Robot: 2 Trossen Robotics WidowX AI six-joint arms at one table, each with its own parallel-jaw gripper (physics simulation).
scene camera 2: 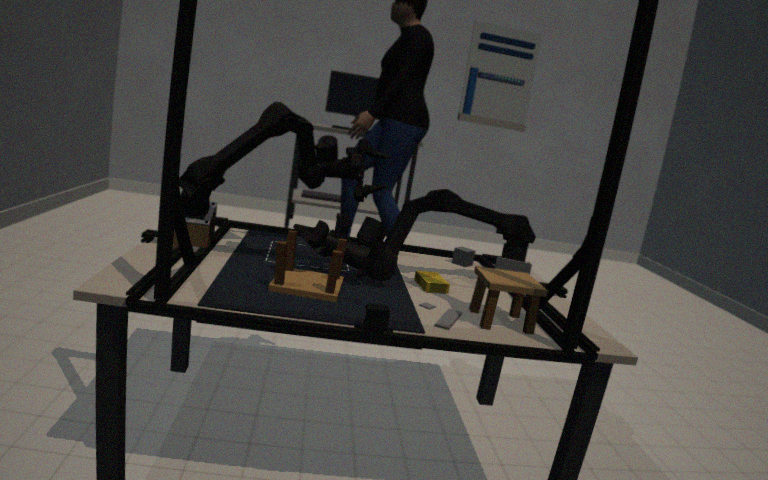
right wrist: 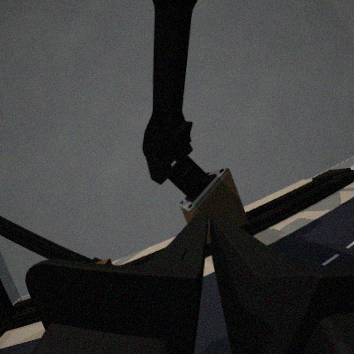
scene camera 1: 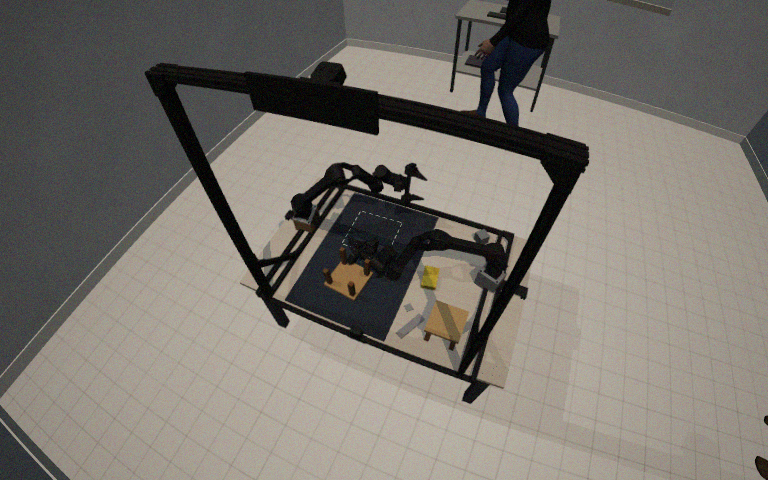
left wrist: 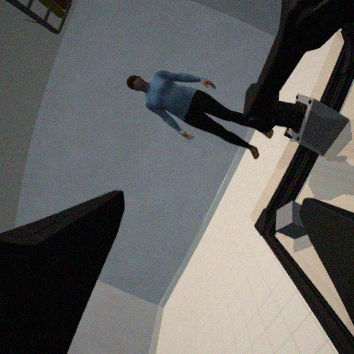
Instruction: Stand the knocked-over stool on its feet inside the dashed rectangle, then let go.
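Seen in the pictures: left gripper, between the fingertips: [scene camera 2: 389, 172] [scene camera 1: 425, 190] [left wrist: 214, 202]; right gripper, between the fingertips: [scene camera 2: 294, 225] [right wrist: 206, 220] [scene camera 1: 348, 238]; left arm's base, origin of its link: [scene camera 2: 194, 210] [right wrist: 200, 188] [scene camera 1: 304, 212]; right arm's base, origin of its link: [scene camera 2: 513, 261] [scene camera 1: 493, 272] [left wrist: 297, 116].
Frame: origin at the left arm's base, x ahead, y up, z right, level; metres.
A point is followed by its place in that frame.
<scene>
The knocked-over stool [scene camera 1: 348, 279] {x 0.327, y -0.086, z 0.213 m} [scene camera 2: 305, 285] {x 0.319, y -0.086, z 0.246 m} lies upside down on the dark mat [scene camera 1: 373, 316] {x 0.494, y -0.101, z 0.329 m} [scene camera 2: 243, 297] {x 0.189, y -0.101, z 0.335 m}, its seat down and its legs pointing up. It is in front of the dashed rectangle [scene camera 1: 380, 216] [scene camera 2: 268, 254]. My right gripper [scene camera 1: 351, 249] {x 0.271, y 0.011, z 0.070 m} [scene camera 2: 297, 227] {x 0.271, y 0.011, z 0.070 m} [right wrist: 206, 220] {x 0.271, y 0.011, z 0.070 m} is shut, its fingertips together, beside the stool's rear legs; its fingers hide most of the stool in the right wrist view, and I see nothing held. My left gripper [scene camera 1: 421, 187] {x 0.528, y 0.161, z -0.188 m} [scene camera 2: 382, 171] {x 0.528, y 0.161, z -0.188 m} [left wrist: 214, 202] {x 0.528, y 0.161, z -0.188 m} is open and empty, high above the far side of the table.
A second stool [scene camera 1: 447, 319] {x 0.784, y 0.006, z 0.284 m} [scene camera 2: 509, 279] {x 0.777, y 0.006, z 0.305 m} stands upright at the right. A yellow block [scene camera 1: 429, 277] {x 0.653, y -0.078, z 0.079 m} [scene camera 2: 432, 281] {x 0.647, y -0.078, z 0.113 m}, a grey cube [scene camera 1: 481, 235] {x 0.817, y -0.054, z -0.215 m} [scene camera 2: 463, 256] {x 0.813, y -0.072, z -0.198 m} [left wrist: 291, 219] {x 0.791, y -0.055, z -0.222 m} and flat grey pieces lie near it. A black frame [scene camera 1: 209, 183] {x 0.044, y 0.580, z 0.420 m} surrounds the table.
</scene>
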